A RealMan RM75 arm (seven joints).
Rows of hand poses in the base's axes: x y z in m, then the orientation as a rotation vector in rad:
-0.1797 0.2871 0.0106 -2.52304 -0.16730 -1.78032
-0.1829 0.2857 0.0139 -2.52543 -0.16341 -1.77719
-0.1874 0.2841 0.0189 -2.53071 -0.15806 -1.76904
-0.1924 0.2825 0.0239 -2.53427 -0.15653 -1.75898
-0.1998 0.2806 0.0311 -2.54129 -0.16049 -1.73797
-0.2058 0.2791 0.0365 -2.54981 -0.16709 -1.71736
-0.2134 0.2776 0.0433 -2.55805 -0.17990 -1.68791
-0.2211 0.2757 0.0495 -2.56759 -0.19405 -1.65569
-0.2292 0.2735 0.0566 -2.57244 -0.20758 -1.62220
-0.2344 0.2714 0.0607 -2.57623 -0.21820 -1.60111
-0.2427 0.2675 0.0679 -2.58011 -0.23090 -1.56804
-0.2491 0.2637 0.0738 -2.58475 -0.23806 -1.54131
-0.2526 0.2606 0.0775 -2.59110 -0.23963 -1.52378
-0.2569 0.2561 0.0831 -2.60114 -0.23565 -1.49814
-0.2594 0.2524 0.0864 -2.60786 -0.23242 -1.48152
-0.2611 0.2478 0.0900 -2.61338 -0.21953 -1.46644
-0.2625 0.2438 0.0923 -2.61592 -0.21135 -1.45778
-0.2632 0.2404 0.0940 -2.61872 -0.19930 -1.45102
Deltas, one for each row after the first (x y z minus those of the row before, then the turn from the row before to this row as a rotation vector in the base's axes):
-0.0032 -0.0014 0.0033 0.00135 0.00260 -0.00205
-0.0045 -0.0016 0.0050 0.00214 0.00638 -0.00252
-0.0050 -0.0016 0.0050 0.00251 0.00682 0.00087
-0.0074 -0.0019 0.0072 0.00251 0.01399 0.00555
-0.0060 -0.0015 0.0054 0.00010 0.01423 0.00594
-0.0076 -0.0015 0.0068 0.00123 0.01907 0.01199
-0.0077 -0.0019 0.0062 0.00058 0.02111 0.01277
-0.0081 -0.0022 0.0071 0.00431 0.02056 0.01496
-0.0052 -0.0021 0.0041 0.00114 0.01315 0.01008
-0.0083 -0.0039 0.0072 0.00458 0.02028 0.01463
-0.0064 -0.0038 0.0059 0.00360 0.01703 0.00940
-0.0035 -0.0031 0.0037 0.00104 0.01225 0.00290
-0.0043 -0.0045 0.0056 0.00329 0.01844 0.00047
-0.0025 -0.0037 0.0033 0.00211 0.01206 -0.00021
-0.0017 -0.0046 0.0036 0.00615 0.01130 -0.00534
-0.0014 -0.0040 0.0023 0.00426 0.00637 -0.00324
-0.0007 -0.0034 0.0017 0.00481 0.00548 -0.00601

